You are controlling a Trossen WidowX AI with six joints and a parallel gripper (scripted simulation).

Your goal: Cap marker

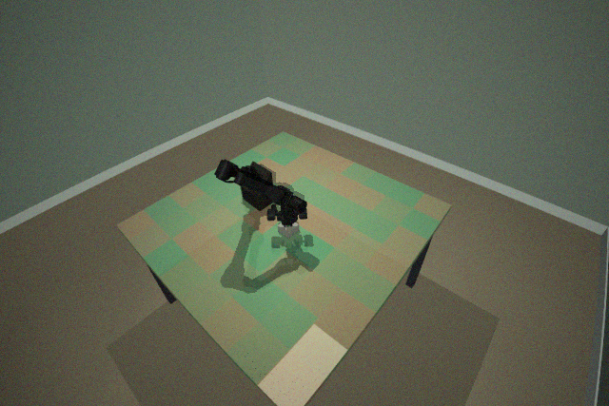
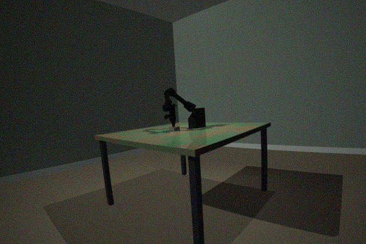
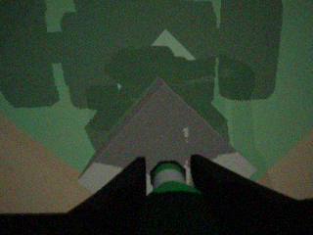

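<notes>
Right now the green marker cap is 10 mm behind my gripper tip, 10 mm to the left of it and 50 mm above it. The rest, counted from my gripper tip: holder block (10 mm behind, 10 mm to the left, 20 mm below).
</notes>
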